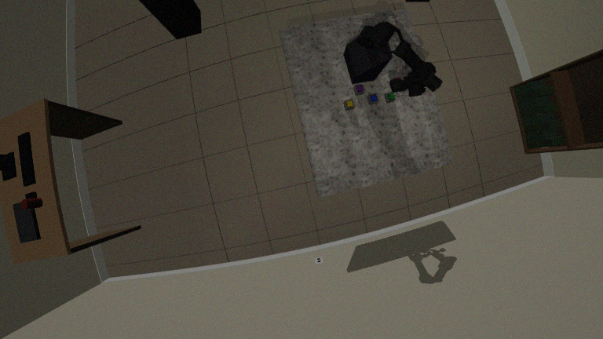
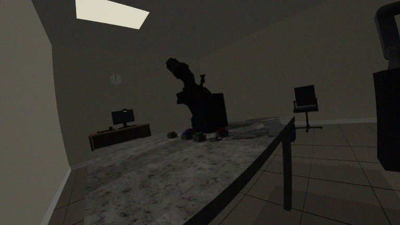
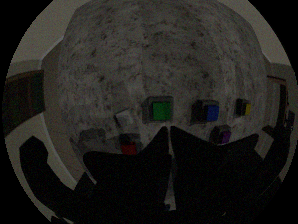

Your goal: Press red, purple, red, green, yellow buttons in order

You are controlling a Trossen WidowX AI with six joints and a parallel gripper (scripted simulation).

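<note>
Now: the yellow button 1 cm ahead of my gripper tip, 26 cm to the right of it and 9 cm below it. From my gripper tip the other things lie so: green button (1 cm behind, 9 cm below); blue button (1 cm behind, 11 cm to the right, 9 cm below); light grey block (3 cm behind, 8 cm to the left, 12 cm below).
</note>
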